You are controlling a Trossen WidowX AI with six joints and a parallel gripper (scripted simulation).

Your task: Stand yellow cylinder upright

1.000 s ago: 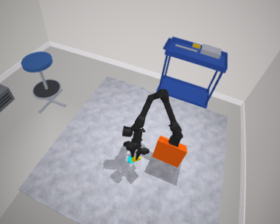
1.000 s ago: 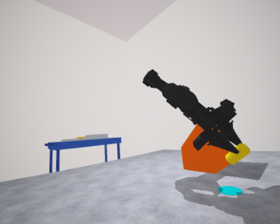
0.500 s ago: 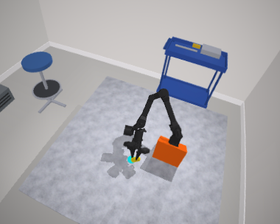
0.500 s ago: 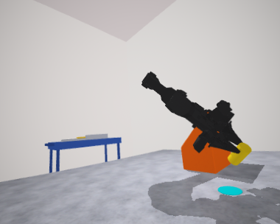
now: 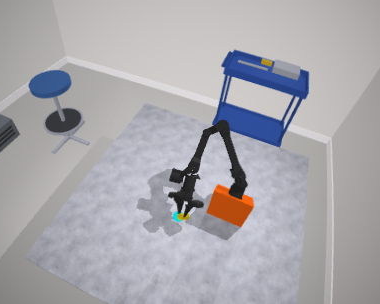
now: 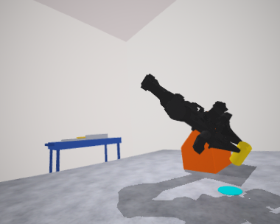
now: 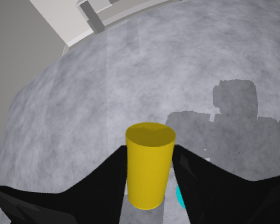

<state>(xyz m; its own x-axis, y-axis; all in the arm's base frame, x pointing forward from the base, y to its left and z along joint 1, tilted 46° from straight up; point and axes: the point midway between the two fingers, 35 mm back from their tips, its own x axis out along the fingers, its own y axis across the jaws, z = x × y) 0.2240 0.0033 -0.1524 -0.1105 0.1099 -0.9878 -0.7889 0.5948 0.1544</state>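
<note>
Now: gripper tip 20 mm short of the cyan circle, 50 mm to the left of it and 110 mm above it. Also, from my gripper tip: yellow tall cylinder (10 mm behind, 10 mm to the right, 20 mm below).
</note>
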